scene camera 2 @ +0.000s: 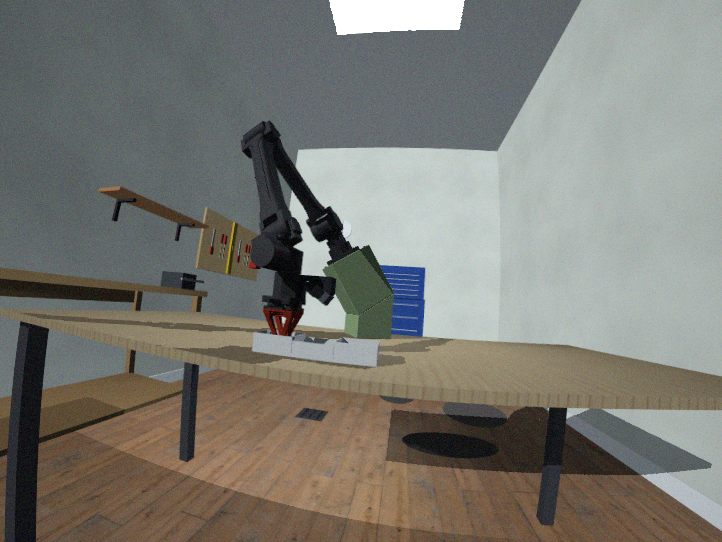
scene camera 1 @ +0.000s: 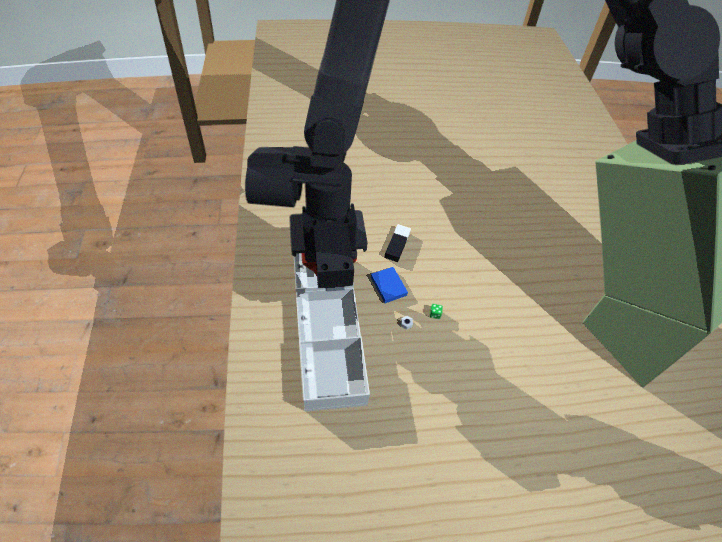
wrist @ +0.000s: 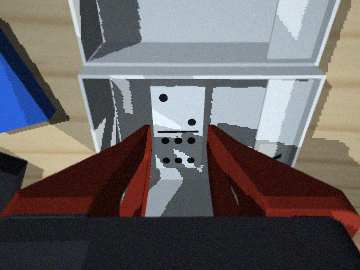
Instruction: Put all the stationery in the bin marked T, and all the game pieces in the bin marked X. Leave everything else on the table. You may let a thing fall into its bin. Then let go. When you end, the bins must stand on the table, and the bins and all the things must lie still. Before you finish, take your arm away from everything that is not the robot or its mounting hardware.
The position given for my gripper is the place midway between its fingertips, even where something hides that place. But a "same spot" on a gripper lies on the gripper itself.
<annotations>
my gripper: scene camera 2; scene camera 1 327,272; wrist
grey bin tray: scene camera 2 352,351; scene camera 1; wrist
same spot on grey bin tray: (wrist: 235,55) = (scene camera 1: 315,294)
same spot on my gripper: (wrist: 66,213) = (scene camera 2: 302,311)
</annotations>
